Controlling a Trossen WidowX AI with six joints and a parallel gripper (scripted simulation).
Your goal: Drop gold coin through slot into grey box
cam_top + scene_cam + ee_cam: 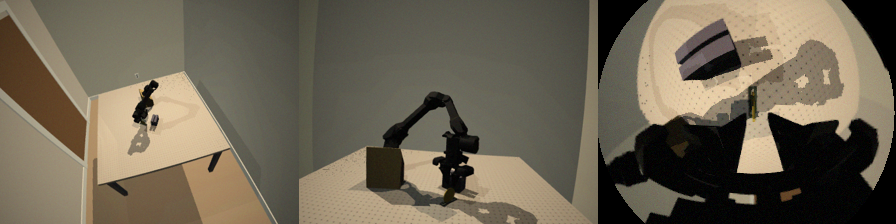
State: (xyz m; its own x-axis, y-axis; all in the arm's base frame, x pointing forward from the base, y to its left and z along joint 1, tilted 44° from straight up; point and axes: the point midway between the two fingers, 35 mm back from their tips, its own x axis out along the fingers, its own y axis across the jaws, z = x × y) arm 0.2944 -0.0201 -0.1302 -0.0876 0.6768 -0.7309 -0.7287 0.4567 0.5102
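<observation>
Right now the gold coin is 50 mm below my gripper tip.
</observation>
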